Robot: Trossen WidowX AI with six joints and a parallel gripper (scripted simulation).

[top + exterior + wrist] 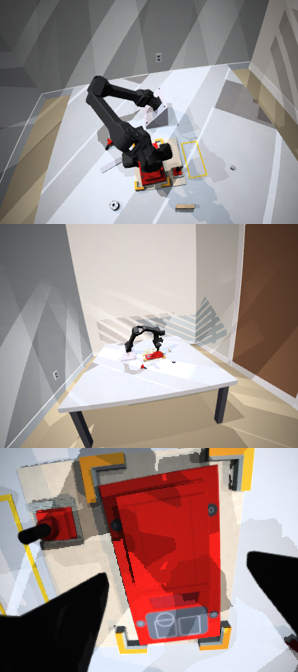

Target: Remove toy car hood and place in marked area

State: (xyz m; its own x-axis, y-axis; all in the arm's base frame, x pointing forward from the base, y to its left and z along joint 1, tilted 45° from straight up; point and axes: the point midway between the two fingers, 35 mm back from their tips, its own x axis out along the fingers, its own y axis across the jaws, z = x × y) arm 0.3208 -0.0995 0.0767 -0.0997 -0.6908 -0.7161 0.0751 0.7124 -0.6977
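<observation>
Now: gripper tip 50 mm above the red hood. Round my gripper tip: wooden block (190 mm ahead, 90 mm to the left, 80 mm below); then grey strip (90 mm behind, 190 mm to the right, 90 mm below).
</observation>
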